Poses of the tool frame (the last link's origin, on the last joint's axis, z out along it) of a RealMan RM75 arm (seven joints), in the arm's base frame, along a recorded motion.
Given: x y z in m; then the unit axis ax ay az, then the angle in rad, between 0 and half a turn.
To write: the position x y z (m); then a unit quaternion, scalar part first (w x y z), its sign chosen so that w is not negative. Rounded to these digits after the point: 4 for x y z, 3 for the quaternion.
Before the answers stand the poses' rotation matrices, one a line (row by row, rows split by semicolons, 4 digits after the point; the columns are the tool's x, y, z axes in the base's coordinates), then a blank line. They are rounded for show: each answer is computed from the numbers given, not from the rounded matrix.
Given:
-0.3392 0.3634 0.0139 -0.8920 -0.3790 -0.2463 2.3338
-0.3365 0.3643 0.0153 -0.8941 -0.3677 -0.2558 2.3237
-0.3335 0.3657 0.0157 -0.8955 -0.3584 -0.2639 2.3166
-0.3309 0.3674 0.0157 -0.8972 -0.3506 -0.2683 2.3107
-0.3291 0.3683 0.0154 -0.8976 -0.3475 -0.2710 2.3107
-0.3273 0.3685 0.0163 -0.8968 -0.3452 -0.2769 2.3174
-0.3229 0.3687 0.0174 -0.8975 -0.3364 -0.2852 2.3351
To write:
0.6545 0.7497 0.0976; 0.3937 -0.4482 0.8026; 0.6455 -0.4869 -0.5885
0.6622 0.7402 0.1168; 0.3669 -0.4561 0.8108; 0.6534 -0.4941 -0.5736
0.6675 0.7326 0.1334; 0.3449 -0.4630 0.8165; 0.6599 -0.4990 -0.5617
0.6736 0.7249 0.1441; 0.3285 -0.4684 0.8202; 0.6620 -0.5051 -0.5537
0.6748 0.7224 0.1506; 0.3221 -0.4720 0.8206; 0.6640 -0.5053 -0.5512
0.6712 0.7230 0.1636; 0.3165 -0.4791 0.8187; 0.6703 -0.4977 -0.5504
0.6709 0.7167 0.1903; 0.3050 -0.5006 0.8102; 0.6759 -0.4855 -0.5544

-0.3392 0.3634 0.0139 0.393 -0.820 -0.349 -0.226
-0.3365 0.3643 0.0153 0.398 -0.820 -0.337 -0.235
-0.3335 0.3657 0.0157 0.401 -0.820 -0.328 -0.242
-0.3309 0.3674 0.0157 0.404 -0.821 -0.321 -0.245
-0.3291 0.3683 0.0154 0.404 -0.821 -0.318 -0.248
-0.3273 0.3685 0.0163 0.401 -0.822 -0.316 -0.254
-0.3229 0.3687 0.0174 0.392 -0.826 -0.309 -0.262

